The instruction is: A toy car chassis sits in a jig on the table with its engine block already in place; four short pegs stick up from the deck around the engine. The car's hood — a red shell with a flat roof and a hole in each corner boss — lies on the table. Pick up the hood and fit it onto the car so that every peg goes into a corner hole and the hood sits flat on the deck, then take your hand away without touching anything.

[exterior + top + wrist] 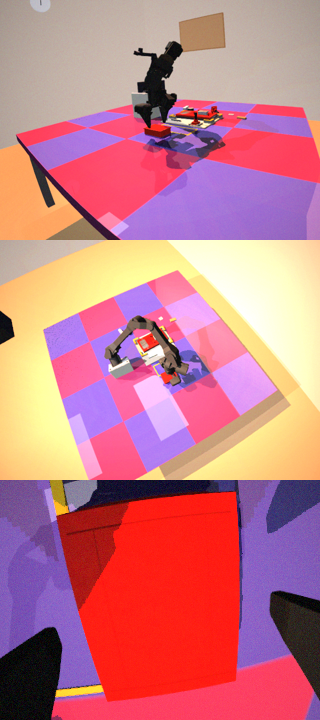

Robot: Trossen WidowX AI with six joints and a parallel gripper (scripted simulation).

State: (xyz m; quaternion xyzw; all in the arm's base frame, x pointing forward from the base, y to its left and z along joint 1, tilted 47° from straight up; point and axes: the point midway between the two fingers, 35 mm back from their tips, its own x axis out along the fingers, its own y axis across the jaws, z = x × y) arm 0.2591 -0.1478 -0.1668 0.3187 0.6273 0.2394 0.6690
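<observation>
Right now the red hood is 2 cm below my gripper tip.
</observation>
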